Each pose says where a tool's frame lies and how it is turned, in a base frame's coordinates. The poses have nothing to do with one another.
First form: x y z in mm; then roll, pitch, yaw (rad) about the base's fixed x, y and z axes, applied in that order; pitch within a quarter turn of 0, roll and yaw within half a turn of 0.
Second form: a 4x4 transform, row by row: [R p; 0 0 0 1], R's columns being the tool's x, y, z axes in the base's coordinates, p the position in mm. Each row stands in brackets. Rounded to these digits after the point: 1 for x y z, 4 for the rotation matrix.
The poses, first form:
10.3, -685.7, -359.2, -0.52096, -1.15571, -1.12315
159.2, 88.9, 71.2, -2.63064, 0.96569, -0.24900
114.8, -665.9, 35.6, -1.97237, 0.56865, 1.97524
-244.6, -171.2, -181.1, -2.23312, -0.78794, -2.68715
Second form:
[[0.1746, 0.9790, 0.1051, 10.3], [-0.3635, -0.0351, 0.9309, -685.7], [0.9151, -0.2007, 0.3498, -359.2], [0, 0, 0, 1]]
[[0.5513, -0.6047, -0.5748, 159.2], [-0.1402, -0.7463, 0.6507, 88.9], [-0.8224, -0.2782, -0.4962, 71.2], [0, 0, 0, 1]]
[[-0.3316, 0.5544, -0.7634, 114.8], [0.7746, -0.3019, -0.5557, -665.9], [-0.5385, -0.7756, -0.3294, 35.6], [0, 0, 0, 1]]
[[-0.6337, -0.7722, -0.0455, -244.6], [-0.3096, 0.3072, -0.8999, -171.2], [0.7089, -0.5562, -0.4337, -181.1], [0, 0, 0, 1]]

